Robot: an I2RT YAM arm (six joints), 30 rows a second.
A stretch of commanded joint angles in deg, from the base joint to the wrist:
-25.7, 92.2, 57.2, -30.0, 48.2, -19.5
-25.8, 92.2, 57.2, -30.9, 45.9, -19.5
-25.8, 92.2, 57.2, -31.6, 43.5, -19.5
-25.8, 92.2, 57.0, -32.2, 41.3, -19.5
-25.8, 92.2, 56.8, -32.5, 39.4, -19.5
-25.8, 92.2, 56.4, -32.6, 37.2, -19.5
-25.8, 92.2, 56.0, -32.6, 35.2, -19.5
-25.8, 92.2, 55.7, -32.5, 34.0, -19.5
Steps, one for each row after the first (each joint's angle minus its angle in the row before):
-0.1, 0.0, 0.0, -0.9, -2.3, 0.0
0.0, 0.0, 0.0, -0.7, -2.4, 0.0
0.0, 0.0, -0.2, -0.6, -2.2, 0.0
0.0, 0.0, -0.2, -0.3, -1.9, 0.0
0.0, 0.0, -0.4, -0.1, -2.2, 0.0
0.0, 0.0, -0.4, 0.0, -2.0, 0.0
0.0, 0.0, -0.3, 0.1, -1.2, 0.0

